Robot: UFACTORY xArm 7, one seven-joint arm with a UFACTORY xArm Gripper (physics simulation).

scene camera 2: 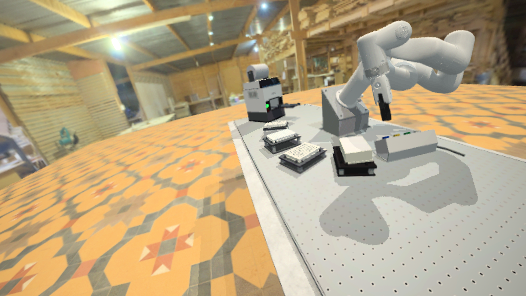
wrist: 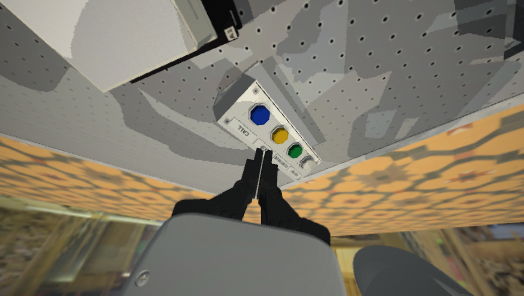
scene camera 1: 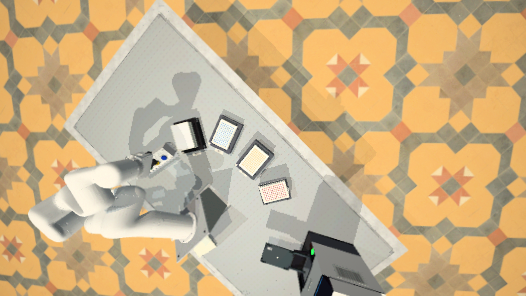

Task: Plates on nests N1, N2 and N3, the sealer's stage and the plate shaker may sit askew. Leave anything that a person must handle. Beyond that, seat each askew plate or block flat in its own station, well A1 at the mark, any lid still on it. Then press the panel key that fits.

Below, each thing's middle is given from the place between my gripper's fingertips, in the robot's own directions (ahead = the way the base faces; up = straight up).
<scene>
The white lidded plate (scene camera 2: 355,149) lies 160 mm ahead of my hand, 70 mm below it and 10 mm to the left of it.
</scene>
